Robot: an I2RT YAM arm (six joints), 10 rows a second.
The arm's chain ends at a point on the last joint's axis. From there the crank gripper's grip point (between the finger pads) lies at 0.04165 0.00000 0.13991 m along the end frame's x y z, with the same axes.
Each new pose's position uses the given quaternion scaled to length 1; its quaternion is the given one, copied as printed.
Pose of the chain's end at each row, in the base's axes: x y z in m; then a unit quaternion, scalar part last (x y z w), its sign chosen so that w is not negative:
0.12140 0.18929 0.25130 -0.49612 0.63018 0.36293 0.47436
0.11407 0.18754 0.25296 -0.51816 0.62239 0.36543 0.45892
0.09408 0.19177 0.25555 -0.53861 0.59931 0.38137 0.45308
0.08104 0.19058 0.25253 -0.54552 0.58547 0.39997 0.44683
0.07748 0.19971 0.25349 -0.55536 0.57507 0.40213 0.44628
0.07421 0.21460 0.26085 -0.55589 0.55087 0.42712 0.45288
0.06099 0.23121 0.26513 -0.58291 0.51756 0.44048 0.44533
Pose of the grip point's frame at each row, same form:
0.15226 0.30744 0.17131 -0.49612 0.63018 0.36293 0.47436
0.13927 0.30483 0.16978 -0.51816 0.62239 0.36543 0.45892
0.11220 0.31152 0.17405 -0.53861 0.59931 0.38137 0.45308
0.09296 0.31260 0.17329 -0.54552 0.58547 0.39997 0.44683
0.08743 0.32212 0.17458 -0.55536 0.57507 0.40213 0.44628
0.07876 0.34149 0.18882 -0.55589 0.55087 0.42712 0.45288
0.05681 0.35885 0.19442 -0.58291 0.51756 0.44048 0.44533

